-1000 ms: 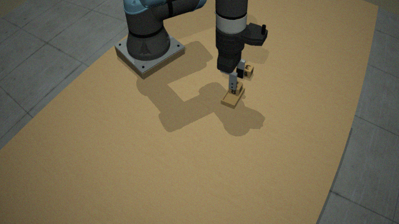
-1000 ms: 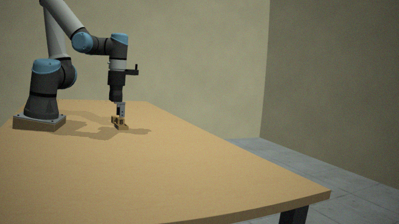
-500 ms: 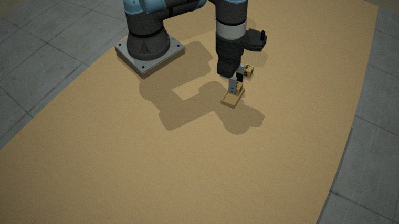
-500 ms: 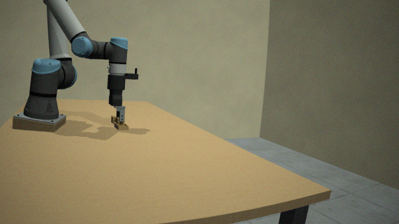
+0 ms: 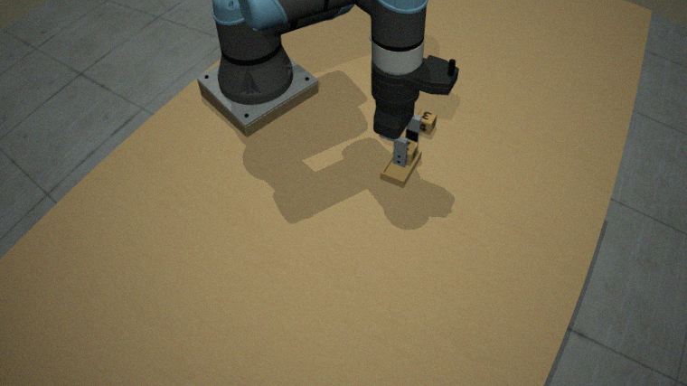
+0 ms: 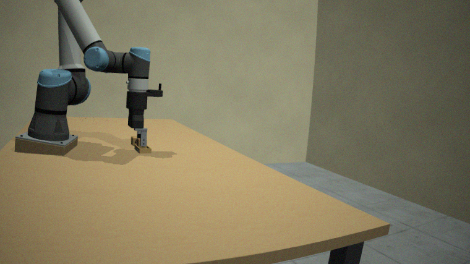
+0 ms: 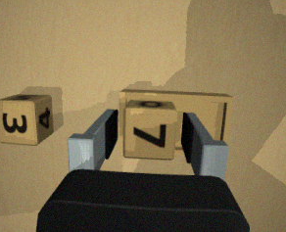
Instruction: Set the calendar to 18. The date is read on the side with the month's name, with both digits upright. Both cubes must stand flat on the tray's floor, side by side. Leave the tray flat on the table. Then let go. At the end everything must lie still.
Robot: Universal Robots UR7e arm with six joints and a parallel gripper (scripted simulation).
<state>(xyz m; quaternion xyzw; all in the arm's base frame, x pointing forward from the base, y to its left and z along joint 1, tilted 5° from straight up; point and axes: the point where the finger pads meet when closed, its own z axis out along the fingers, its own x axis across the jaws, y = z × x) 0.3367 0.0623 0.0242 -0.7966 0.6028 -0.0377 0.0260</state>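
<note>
The wooden tray lies 20 mm to the right of my hand and 30 mm below it.
</note>
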